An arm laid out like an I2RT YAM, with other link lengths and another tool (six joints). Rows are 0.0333 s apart.
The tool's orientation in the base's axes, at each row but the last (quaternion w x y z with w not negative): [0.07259 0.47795 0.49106 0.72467]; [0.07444 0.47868 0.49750 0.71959]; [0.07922 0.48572 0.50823 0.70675]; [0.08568 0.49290 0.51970 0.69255]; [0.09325 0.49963 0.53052 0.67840]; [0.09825 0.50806 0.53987 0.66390]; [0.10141 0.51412 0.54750 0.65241]
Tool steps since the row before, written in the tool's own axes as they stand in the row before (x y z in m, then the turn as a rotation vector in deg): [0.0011 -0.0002 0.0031 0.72 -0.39 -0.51]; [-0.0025 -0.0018 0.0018 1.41 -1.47 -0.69]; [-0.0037 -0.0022 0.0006 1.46 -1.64 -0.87]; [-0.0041 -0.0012 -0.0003 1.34 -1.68 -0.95]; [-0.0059 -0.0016 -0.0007 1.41 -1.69 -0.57]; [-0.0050 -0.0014 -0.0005 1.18 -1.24 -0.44]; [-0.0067 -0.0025 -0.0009 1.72 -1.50 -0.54]
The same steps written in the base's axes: [0.0017 0.0027 0.0007 -0.92 0.28 0.11]; [0.0020 0.0006 -0.0029 -1.82 1.10 -0.32]; [0.0015 -0.0008 -0.0040 -2.05 1.10 -0.43]; [0.0013 -0.0022 -0.0034 -2.06 0.99 -0.53]; [0.0017 -0.0036 -0.0047 -1.81 1.28 -0.52]; [0.0013 -0.0031 -0.0039 -1.41 1.02 -0.30]; [0.0012 -0.0043 -0.0057 -1.84 1.44 -0.20]
